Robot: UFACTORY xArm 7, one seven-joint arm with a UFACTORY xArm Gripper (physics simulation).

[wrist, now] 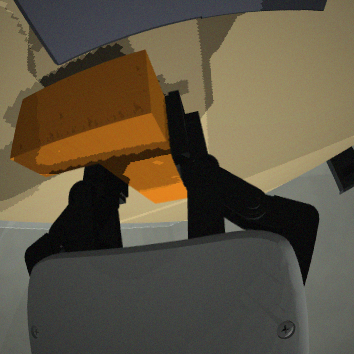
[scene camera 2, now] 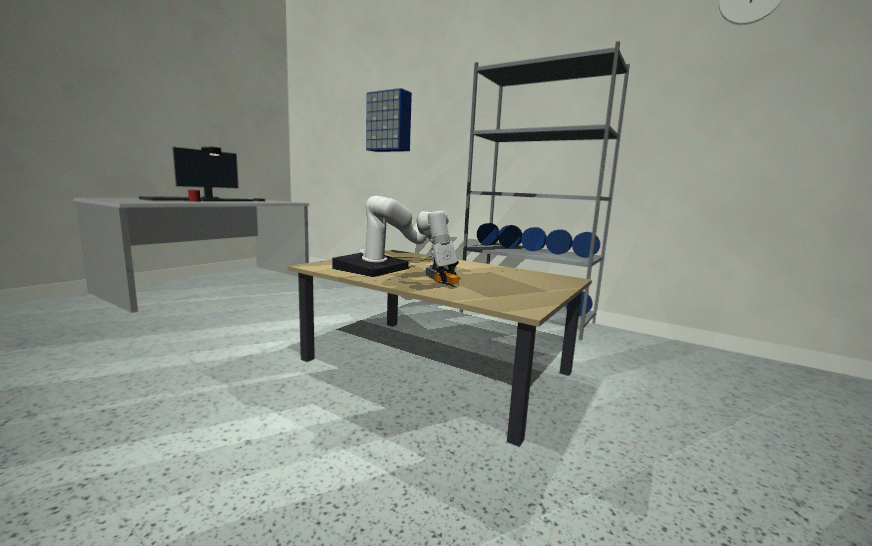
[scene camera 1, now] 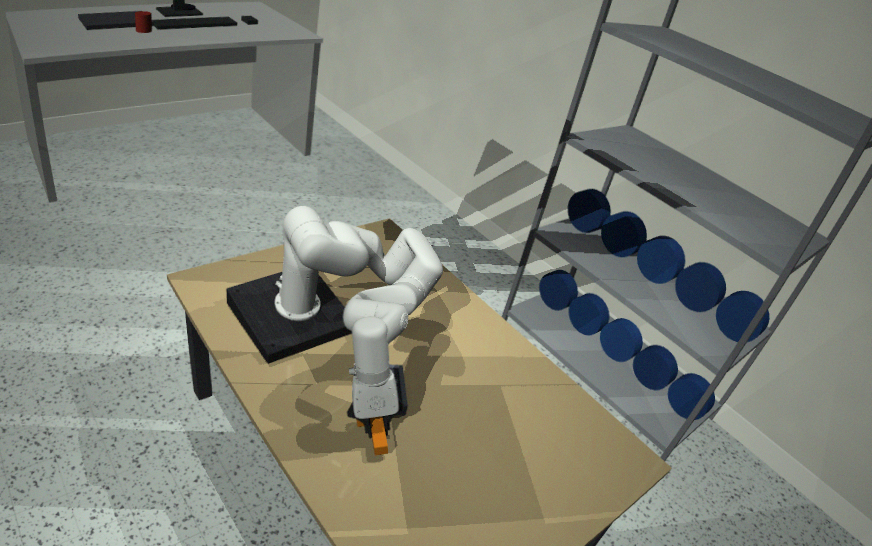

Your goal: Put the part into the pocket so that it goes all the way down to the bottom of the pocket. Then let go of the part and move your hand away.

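Pixels of known places: gripper, fingertip midpoint: [wrist: 144,118] [scene camera 2: 448,281] [scene camera 1: 377,433]; arm's base at its link origin: [scene camera 2: 374,259] [scene camera 1: 297,304].
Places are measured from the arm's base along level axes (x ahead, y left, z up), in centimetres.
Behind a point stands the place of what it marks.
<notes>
The orange part [scene camera 1: 380,441] @[x 48.0, y -14.5, z -0.2 cm] [scene camera 2: 453,279] @[x 48.4, y -16.2, z -1.1 cm] [wrist: 87,110] @[x 39.9, y -9.3, z -0.9 cm] is a blocky bar with a smaller section behind it. My gripper [scene camera 1: 376,425] @[x 44.4, y -11.3, z -3.3 cm] [scene camera 2: 444,272] @[x 44.4, y -11.3, z -3.3 cm] [wrist: 144,118] @[x 44.4, y -11.3, z -3.3 cm] is shut on it. The part is held tilted, low over the table. The dark grey-blue pocket block [scene camera 1: 402,389] @[x 39.7, y 1.6, z -1.1 cm] [scene camera 2: 431,272] @[x 32.7, y -3.2, z -2.2 cm] [wrist: 150,25] @[x 40.1, y -5.8, z -1.1 cm] lies on the table, mostly hidden by the gripper in scene camera 1. In the wrist view the block is at the top edge, with bare table between it and the part. The pocket opening does not show, and the part is outside the block.
The arm stands on a black base plate [scene camera 1: 257,321] @[x -1.0, y -12.8, z -0.4 cm] [scene camera 2: 350,264] @[x -4.2, y -14.7, z -0.9 cm] on the wooden table [scene camera 1: 579,450] @[x 81.0, y 24.4, z -4.7 cm] [scene camera 2: 540,308] @[x 86.2, y -27.7, z -4.7 cm]. A metal shelf rack [scene camera 1: 582,77] [scene camera 2: 471,128] with blue discs stands behind the table. A grey desk [scene camera 1: 193,41] [scene camera 2: 102,202] with a red cup [scene camera 1: 143,21] [scene camera 2: 193,195] is farther back.
</notes>
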